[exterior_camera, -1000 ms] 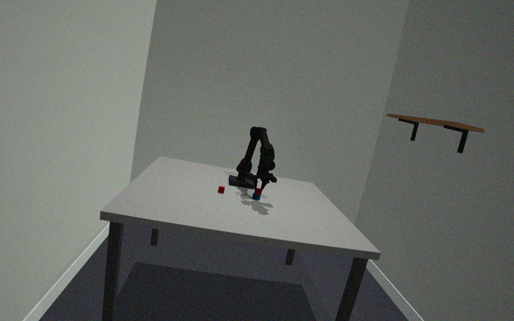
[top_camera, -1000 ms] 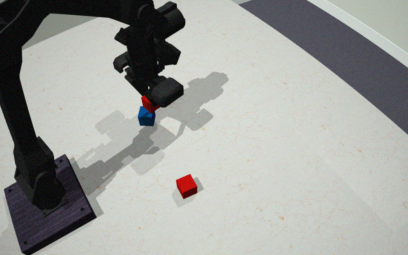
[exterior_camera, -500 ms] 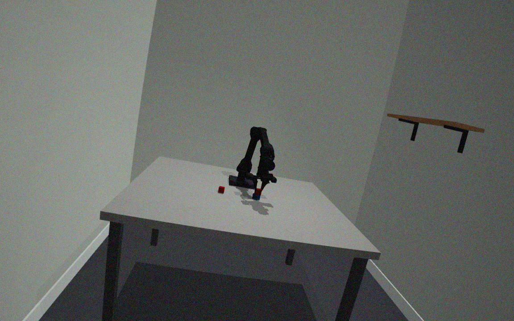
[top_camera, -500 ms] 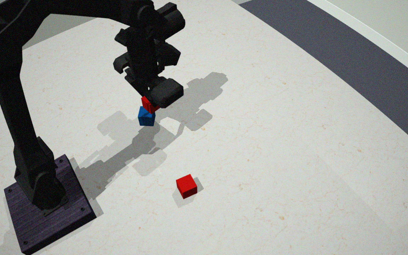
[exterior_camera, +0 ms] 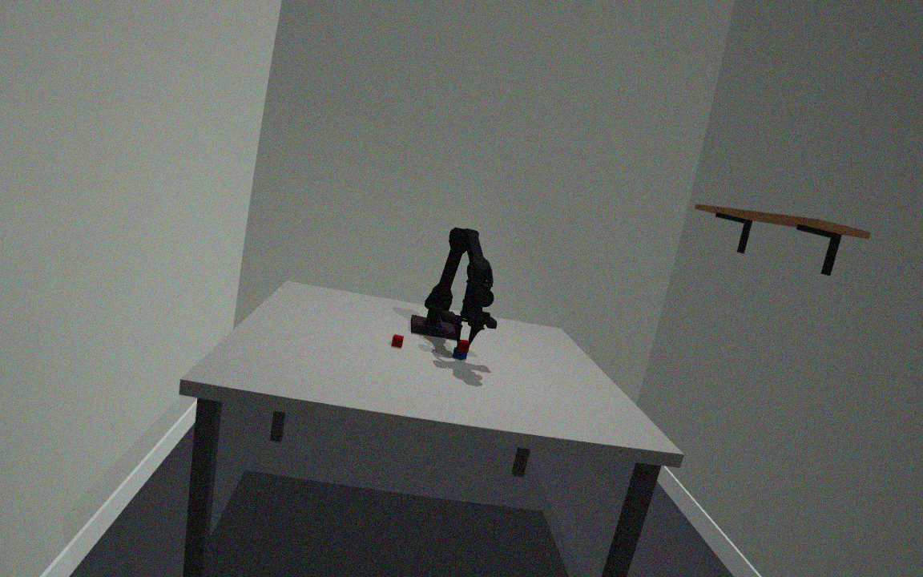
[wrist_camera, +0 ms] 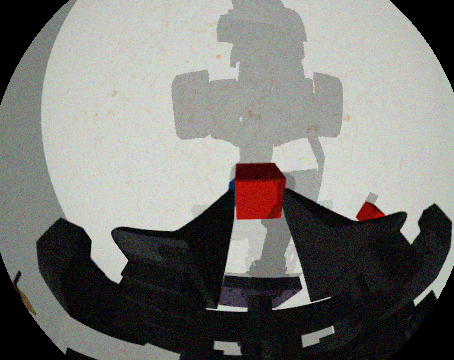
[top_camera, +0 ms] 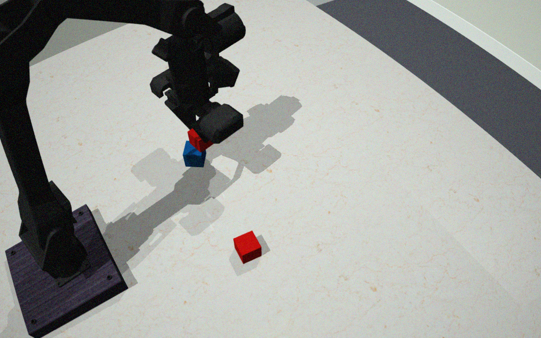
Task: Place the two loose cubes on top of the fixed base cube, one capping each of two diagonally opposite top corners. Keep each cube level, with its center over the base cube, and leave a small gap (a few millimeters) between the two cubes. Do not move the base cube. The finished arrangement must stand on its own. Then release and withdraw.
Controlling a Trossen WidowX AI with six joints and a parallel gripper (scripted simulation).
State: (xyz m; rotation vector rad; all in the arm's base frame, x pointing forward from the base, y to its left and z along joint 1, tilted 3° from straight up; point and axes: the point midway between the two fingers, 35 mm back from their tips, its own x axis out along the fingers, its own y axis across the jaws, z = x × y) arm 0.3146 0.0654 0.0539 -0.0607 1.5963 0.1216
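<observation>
My gripper tip is now 20 mm past the blue base cube and 40 mm above it.
</observation>
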